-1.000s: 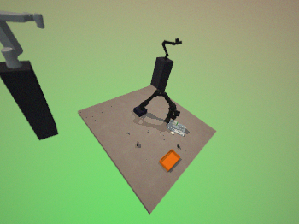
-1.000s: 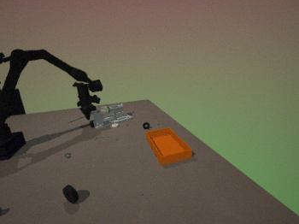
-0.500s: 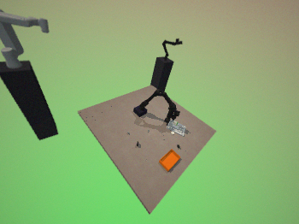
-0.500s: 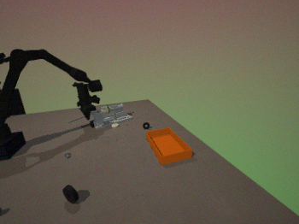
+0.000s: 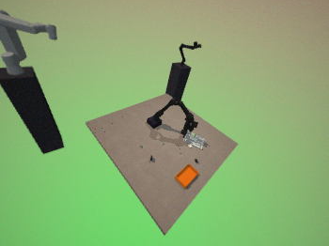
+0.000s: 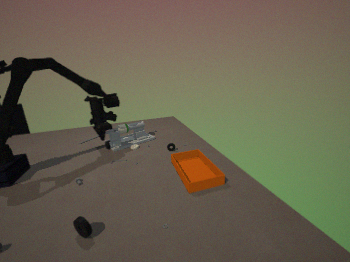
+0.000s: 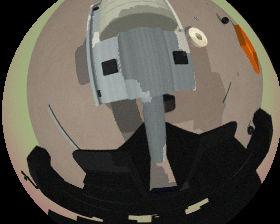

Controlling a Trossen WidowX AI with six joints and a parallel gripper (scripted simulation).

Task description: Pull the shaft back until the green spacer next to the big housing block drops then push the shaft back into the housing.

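Now: gripper tip 60 mm short of the grey shaft, 30 mm to the right of it and 30 mm below it. The rest, counted from my gripper tip: pale spacer 160 mm ahead, 30 mm to the right, 40 mm below; then green spacer 110 mm ahead, 60 mm to the left, 30 mm above; then orange tray 390 mm ahead, 300 mm to the right, 40 mm below.
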